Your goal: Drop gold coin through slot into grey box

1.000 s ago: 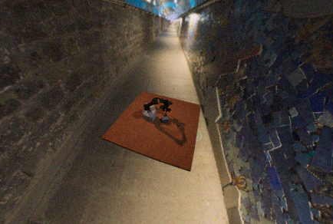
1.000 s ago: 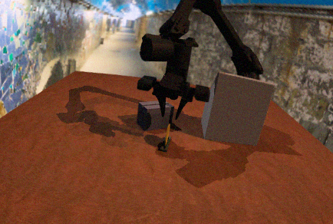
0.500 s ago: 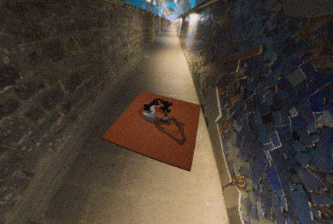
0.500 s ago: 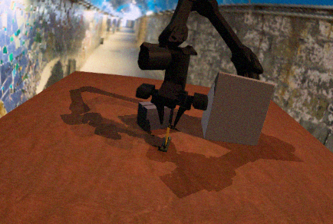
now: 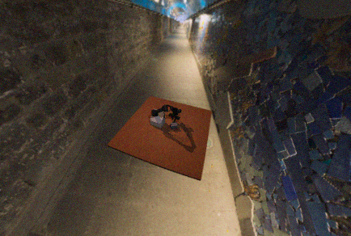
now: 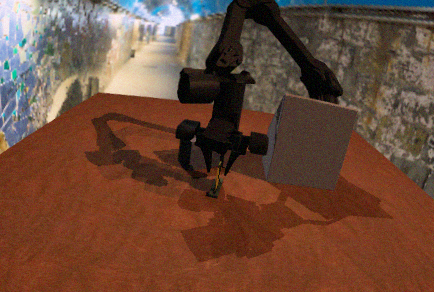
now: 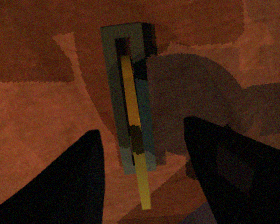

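Right now the gold coin is 1 cm below my gripper tip.
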